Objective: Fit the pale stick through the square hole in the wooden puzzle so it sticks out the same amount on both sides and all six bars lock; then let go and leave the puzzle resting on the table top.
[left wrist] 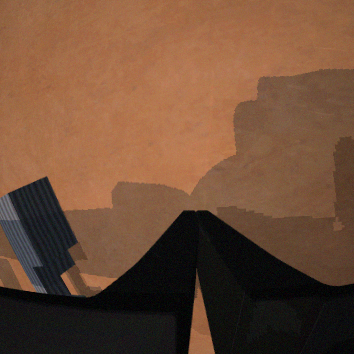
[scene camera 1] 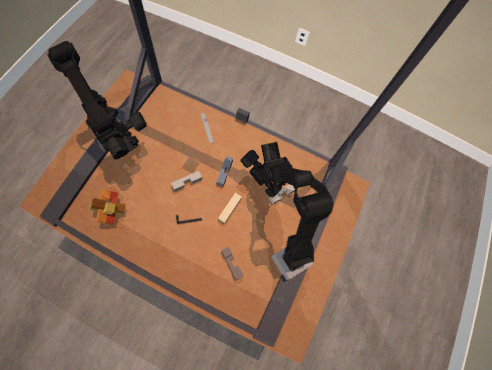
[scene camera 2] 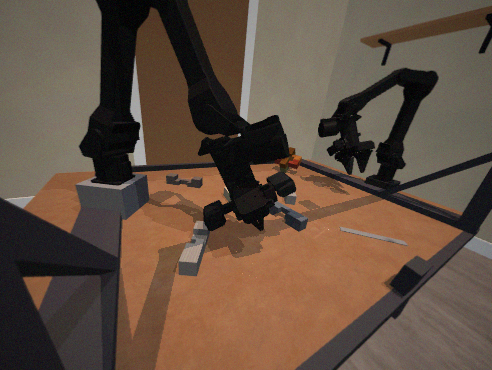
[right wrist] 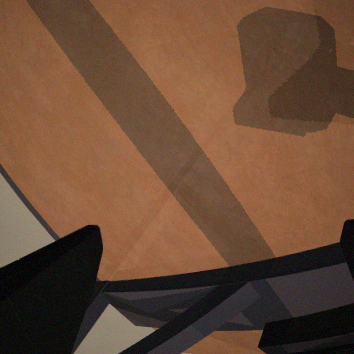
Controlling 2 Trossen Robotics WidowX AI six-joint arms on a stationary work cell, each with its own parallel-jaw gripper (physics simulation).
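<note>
The pale stick (scene camera 1: pixel 230 208) lies flat near the table's middle; in scene camera 2 it is mostly hidden behind the left gripper. The wooden puzzle (scene camera 1: pixel 109 207) (scene camera 2: pixel 289 161), a cross-shaped cluster of orange, red, brown and yellow bars, rests on the table at the left in scene camera 1. Its square hole cannot be made out. My left gripper (scene camera 1: pixel 271 193) (scene camera 2: pixel 260 227) (left wrist: pixel 194 222) is shut and empty, tips together, low over the table beside the stick, not touching it. My right gripper (scene camera 2: pixel 355 171) (right wrist: pixel 227 237) is open and empty, raised above the table, away from the puzzle.
Notched bars lie loose: blue-grey (scene camera 1: pixel 224 171) (scene camera 2: pixel 295 219) (left wrist: pixel 44 230), light grey (scene camera 1: pixel 186 181), grey (scene camera 1: pixel 275 198) (scene camera 2: pixel 192 256) near the left gripper, brownish (scene camera 1: pixel 231 263) (scene camera 2: pixel 184 182). A black L-shaped tool (scene camera 1: pixel 191 220), a thin strip (scene camera 1: pixel 207 128) (scene camera 2: pixel 373 236) and the frame also show.
</note>
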